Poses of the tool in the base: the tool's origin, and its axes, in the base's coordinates. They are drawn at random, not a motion.
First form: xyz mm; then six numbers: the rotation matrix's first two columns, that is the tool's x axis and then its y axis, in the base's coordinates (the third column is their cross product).
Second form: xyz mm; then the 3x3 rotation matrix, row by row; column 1 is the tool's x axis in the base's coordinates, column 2 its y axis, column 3 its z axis. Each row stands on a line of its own. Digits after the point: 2 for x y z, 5 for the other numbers.
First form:
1: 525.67 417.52 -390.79 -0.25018 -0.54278 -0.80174 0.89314 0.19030 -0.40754
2: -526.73 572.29 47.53 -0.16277 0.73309 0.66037 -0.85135 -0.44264 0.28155
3: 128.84 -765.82 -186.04 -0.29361 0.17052 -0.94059 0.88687 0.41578 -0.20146
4: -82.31 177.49 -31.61 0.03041 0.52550 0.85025 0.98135 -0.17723 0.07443
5: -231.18 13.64 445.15 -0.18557 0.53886 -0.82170 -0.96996 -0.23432 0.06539
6: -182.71 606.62 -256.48 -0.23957 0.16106 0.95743 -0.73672 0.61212 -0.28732
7: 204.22 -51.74 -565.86 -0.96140 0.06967 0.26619 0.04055 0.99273 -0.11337
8: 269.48 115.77 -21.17 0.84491 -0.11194 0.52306 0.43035 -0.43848 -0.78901
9: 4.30 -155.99 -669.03 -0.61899 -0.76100 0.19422 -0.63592 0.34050 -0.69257
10: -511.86 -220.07 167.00 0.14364 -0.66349 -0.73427 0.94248 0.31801 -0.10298
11: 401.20 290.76 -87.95 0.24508 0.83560 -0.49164 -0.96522 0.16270 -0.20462
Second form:
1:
525.67 417.52 -390.79
-0.25018 0.89314 0.37378
-0.54278 0.19030 -0.81802
-0.80174 -0.40754 0.43717

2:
-526.73 572.29 47.53
-0.16277 -0.85135 0.49871
0.73309 -0.44264 -0.51638
0.66037 0.28155 0.69616

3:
128.84 -765.82 -186.04
-0.29361 0.88687 0.35673
0.17052 0.41578 -0.89333
-0.94059 -0.20146 -0.27331

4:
-82.31 177.49 -31.61
0.03041 0.98135 0.18980
0.52550 -0.17723 0.83213
0.85025 0.07443 -0.52109

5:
-231.18 13.64 445.15
-0.18557 -0.96996 -0.15730
0.53886 -0.23432 0.80915
-0.82170 0.06539 0.56616

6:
-182.71 606.62 -256.48
-0.23957 -0.73672 -0.63234
0.16106 0.61212 -0.77419
0.95743 -0.28732 -0.02799

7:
204.22 -51.74 -565.86
-0.96140 0.04055 -0.27215
0.06967 0.99273 -0.09820
0.26619 -0.11337 -0.95724

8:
269.48 115.77 -21.17
0.84491 0.43035 0.31767
-0.11194 -0.43848 0.89174
0.52306 -0.78901 -0.32230

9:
4.30 -155.99 -669.03
-0.61899 -0.63592 0.46091
-0.76100 0.34050 -0.55220
0.19422 -0.69257 -0.69470

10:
-511.86 -220.07 167.00
0.14364 0.94248 0.30183
-0.66349 0.31801 -0.67724
-0.73427 -0.10298 0.67101

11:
401.20 290.76 -87.95
0.24508 -0.96522 -0.09099
0.83560 0.16270 0.52469
-0.49164 -0.20462 0.84641

